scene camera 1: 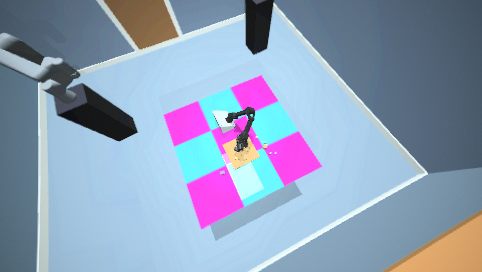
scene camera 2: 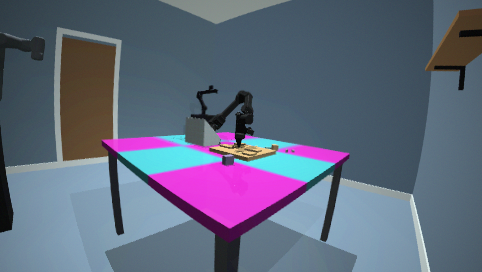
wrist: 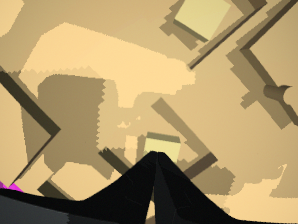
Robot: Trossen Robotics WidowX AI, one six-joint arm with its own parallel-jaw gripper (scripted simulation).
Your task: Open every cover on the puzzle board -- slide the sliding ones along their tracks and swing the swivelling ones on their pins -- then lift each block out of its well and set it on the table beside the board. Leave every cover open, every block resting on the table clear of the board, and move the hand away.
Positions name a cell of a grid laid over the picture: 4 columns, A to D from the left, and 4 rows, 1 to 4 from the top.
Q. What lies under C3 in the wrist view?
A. A tan block.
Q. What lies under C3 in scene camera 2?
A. A wooden puzzle board.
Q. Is my gripper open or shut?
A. Shut.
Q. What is my gripper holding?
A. Nothing.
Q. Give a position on a wooden puzzle board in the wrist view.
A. At B2
